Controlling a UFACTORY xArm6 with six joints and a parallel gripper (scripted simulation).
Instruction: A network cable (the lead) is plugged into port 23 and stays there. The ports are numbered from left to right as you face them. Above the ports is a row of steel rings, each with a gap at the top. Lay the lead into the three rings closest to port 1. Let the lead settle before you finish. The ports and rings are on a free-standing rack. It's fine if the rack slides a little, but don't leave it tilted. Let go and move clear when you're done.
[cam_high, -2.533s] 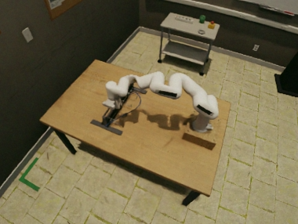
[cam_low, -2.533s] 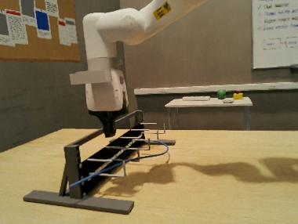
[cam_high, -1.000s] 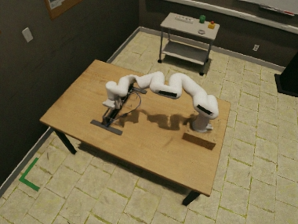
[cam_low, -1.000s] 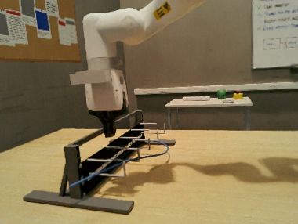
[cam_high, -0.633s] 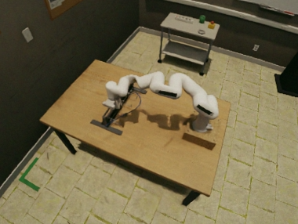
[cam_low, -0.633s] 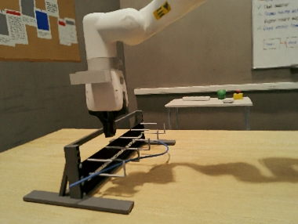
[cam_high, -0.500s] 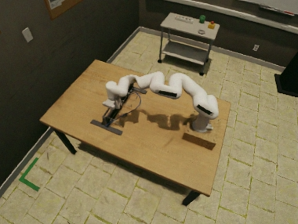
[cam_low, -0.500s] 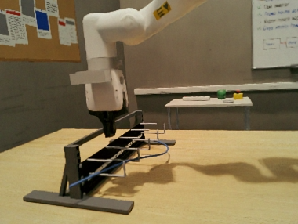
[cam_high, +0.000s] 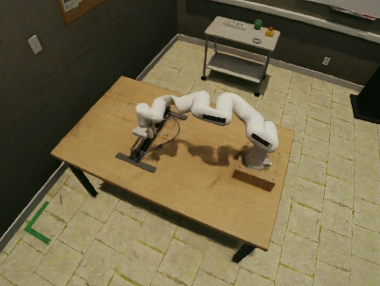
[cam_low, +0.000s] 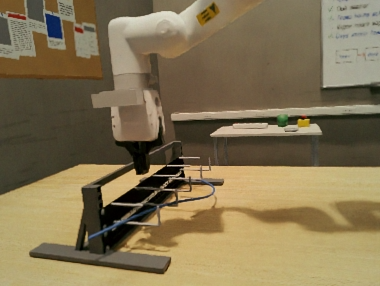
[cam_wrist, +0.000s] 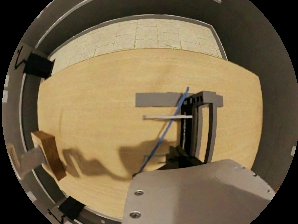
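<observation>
Right now my hand is 15 cm to the left of the dark free-standing rack, 10 cm above it and 4 cm short of it.
</observation>
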